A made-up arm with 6 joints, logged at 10 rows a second.
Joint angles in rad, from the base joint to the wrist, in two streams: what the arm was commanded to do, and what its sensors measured. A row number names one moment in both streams.
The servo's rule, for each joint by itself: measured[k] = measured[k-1] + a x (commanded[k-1-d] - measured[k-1]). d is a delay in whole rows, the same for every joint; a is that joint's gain. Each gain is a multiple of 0.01, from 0.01 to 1. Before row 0 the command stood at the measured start. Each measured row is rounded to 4 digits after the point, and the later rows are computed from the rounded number. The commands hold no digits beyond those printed.
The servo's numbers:
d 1
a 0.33 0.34 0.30 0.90 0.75 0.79
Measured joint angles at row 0:
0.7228, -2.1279, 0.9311, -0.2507, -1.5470, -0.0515
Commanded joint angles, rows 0 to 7:
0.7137, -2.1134, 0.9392, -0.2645, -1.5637, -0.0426
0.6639, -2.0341, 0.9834, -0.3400, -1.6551, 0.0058
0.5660, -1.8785, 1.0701, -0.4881, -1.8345, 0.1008
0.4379, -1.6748, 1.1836, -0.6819, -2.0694, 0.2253
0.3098, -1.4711, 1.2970, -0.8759, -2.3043, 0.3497
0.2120, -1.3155, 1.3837, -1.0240, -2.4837, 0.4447
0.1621, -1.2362, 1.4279, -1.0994, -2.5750, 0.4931
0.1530, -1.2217, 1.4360, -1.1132, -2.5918, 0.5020
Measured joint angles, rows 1 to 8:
0.7228, -2.1279, 0.9311, -0.2507, -1.5470, -0.0515
0.7198, -2.1230, 0.9335, -0.2631, -1.5595, -0.0445
0.7014, -2.0928, 0.9485, -0.3323, -1.6312, -0.0048
0.6567, -2.0199, 0.9850, -0.4725, -1.7837, 0.0786
0.5845, -1.9026, 1.0446, -0.6610, -1.9980, 0.1945
0.4938, -1.7559, 1.1203, -0.8544, -2.2277, 0.3171
0.4008, -1.6062, 1.1993, -1.0070, -2.4197, 0.4179
0.3220, -1.4804, 1.2679, -1.0902, -2.5362, 0.4773

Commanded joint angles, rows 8 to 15:
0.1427, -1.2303, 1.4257, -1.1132, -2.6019, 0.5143
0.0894, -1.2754, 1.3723, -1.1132, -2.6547, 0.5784
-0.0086, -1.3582, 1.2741, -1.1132, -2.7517, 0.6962
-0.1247, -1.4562, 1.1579, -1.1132, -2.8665, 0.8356
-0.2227, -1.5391, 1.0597, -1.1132, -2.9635, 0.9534
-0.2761, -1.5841, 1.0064, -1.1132, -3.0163, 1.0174
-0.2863, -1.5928, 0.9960, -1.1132, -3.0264, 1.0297
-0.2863, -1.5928, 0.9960, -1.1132, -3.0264, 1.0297
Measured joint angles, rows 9 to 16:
0.2662, -1.3924, 1.3183, -1.1109, -2.5779, 0.4968
0.2254, -1.3373, 1.3505, -1.1130, -2.5959, 0.5106
0.1805, -1.3163, 1.3570, -1.1132, -2.6400, 0.5642
0.1181, -1.3305, 1.3321, -1.1132, -2.7238, 0.6685
0.0380, -1.3732, 1.2798, -1.1132, -2.8308, 0.8005
-0.0480, -1.4296, 1.2138, -1.1132, -2.9303, 0.9213
-0.1233, -1.4821, 1.1516, -1.1132, -2.9948, 0.9972
-0.1771, -1.5197, 1.1049, -1.1132, -3.0185, 1.0229

